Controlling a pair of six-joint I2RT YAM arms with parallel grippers.
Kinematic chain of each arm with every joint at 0, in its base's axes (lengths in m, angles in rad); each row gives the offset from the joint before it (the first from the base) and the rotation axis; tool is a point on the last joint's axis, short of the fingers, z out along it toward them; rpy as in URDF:
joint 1: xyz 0 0 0.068 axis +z
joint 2: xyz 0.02 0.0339 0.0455 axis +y
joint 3: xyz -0.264 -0.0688 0 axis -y
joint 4: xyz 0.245 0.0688 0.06 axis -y
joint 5: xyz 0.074 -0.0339 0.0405 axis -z
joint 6: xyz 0.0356 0 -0.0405 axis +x
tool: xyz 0 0 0 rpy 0 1.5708 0
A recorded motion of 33 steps. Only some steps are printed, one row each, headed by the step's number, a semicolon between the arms.
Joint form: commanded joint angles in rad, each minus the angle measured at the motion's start. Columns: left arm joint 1, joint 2, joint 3, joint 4, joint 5, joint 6; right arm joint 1, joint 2, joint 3, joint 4, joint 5, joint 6.
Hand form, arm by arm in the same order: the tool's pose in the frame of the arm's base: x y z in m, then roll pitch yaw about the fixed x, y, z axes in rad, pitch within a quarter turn. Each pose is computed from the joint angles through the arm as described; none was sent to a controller.
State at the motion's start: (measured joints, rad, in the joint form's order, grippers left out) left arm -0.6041 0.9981 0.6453 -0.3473 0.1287 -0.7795; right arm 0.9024 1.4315 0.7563 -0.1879 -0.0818 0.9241
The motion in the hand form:
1: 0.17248 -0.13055 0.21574 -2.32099 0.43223 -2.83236; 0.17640 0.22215 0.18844 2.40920 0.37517 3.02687
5: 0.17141 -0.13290 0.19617 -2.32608 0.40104 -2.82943; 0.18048 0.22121 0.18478 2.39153 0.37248 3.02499
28: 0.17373 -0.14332 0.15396 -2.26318 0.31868 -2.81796; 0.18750 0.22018 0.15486 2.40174 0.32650 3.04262
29: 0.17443 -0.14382 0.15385 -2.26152 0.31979 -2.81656; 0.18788 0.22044 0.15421 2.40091 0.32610 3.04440
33: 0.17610 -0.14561 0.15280 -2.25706 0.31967 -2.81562; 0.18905 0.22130 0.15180 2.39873 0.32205 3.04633
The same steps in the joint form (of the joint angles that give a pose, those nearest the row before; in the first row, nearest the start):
1: -0.0085 0.0412 -0.0717 0.1264 0.0876 -0.0546; -0.0195 -0.0200 -0.0337 0.1040 -0.0523 -0.0152
5: -0.0199 0.0764 -0.1303 0.2039 0.0892 -0.0828; -0.0354 -0.0062 -0.0429 0.1384 -0.0748 -0.0214
28: -0.0431 0.2289 -0.2465 0.4945 0.1442 -0.1713; -0.0625 0.0872 -0.0876 0.2412 -0.1268 -0.0275
29: -0.0431 0.2336 -0.2451 0.5000 0.1435 -0.1719; -0.0632 0.0908 -0.0875 0.2448 -0.1293 -0.0289
33: -0.0448 0.2499 -0.2423 0.5176 0.1441 -0.1747; -0.0650 0.1033 -0.0873 0.2563 -0.1356 -0.0290

